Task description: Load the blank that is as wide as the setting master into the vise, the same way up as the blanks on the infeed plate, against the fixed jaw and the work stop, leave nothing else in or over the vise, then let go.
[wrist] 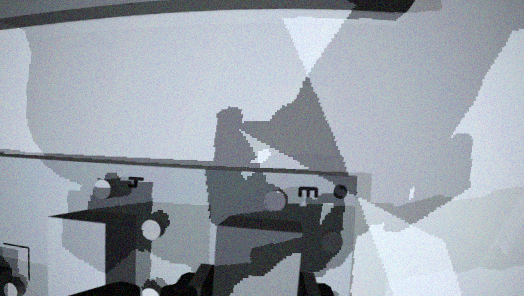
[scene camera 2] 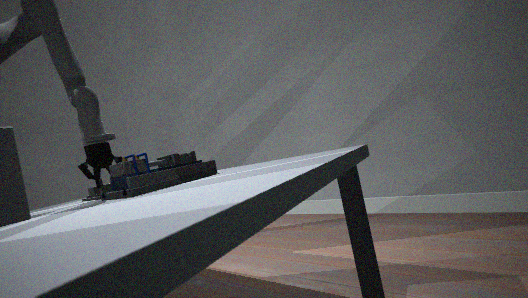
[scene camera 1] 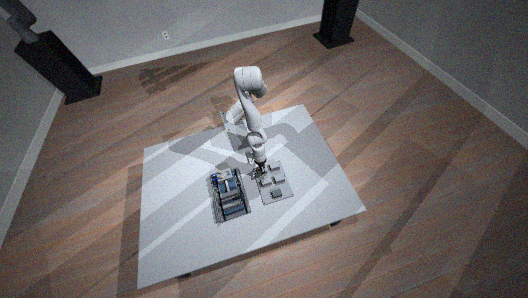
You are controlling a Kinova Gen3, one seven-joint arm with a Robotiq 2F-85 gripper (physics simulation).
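Seen in the pictures: gripper, fingertip midpoint: (wrist: 255, 289) (scene camera 2: 108, 187) (scene camera 1: 262, 170); arm's base, origin of the base link: (scene camera 1: 231, 119).
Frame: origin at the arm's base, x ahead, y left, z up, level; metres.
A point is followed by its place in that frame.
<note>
My gripper (scene camera 1: 260, 170) {x 0.367, y 0.068, z -0.148 m} (scene camera 2: 100, 192) {x 0.367, y 0.068, z -0.148 m} (wrist: 256, 287) {x 0.367, y 0.068, z -0.148 m} is low over the infeed plate (wrist: 30, 200) {x 0.501, y 0.028, z -0.171 m}, its fingers closed against both sides of a pale block-shaped blank (wrist: 257, 245) {x 0.364, y 0.045, z -0.135 m}. This blank is at the plate corner beside the engraved mark. It looks upright and level, and I cannot tell whether it touches the plate. Another pale blank (wrist: 77, 257) {x 0.447, y 0.052, z -0.135 m} stands to its left in the wrist view. More blanks show in scene camera 1, including a darker one (scene camera 1: 276, 193) {x 0.545, y 0.091, z -0.146 m}. The vise (scene camera 1: 232, 199) {x 0.487, y -0.163, z -0.118 m} (scene camera 2: 165, 175) {x 0.369, y -0.265, z -0.145 m} stands beside the plate, with blue and grey parts. The setting master cannot be made out surely.
Blue upright frames (scene camera 2: 137, 163) {x 0.329, y -0.208, z -0.095 m} rise at the vise's near end in scene camera 2. Round pegs (wrist: 151, 230) {x 0.420, y 0.043, z -0.163 m} stand up from the plate around the blanks. A dark edge (wrist: 200, 12) {x 0.396, y -0.076, z -0.179 m} of the vise base crosses the top of the wrist view. The white table (scene camera 1: 175, 240) {x 0.564, y -0.539, z -0.179 m} carries everything.
</note>
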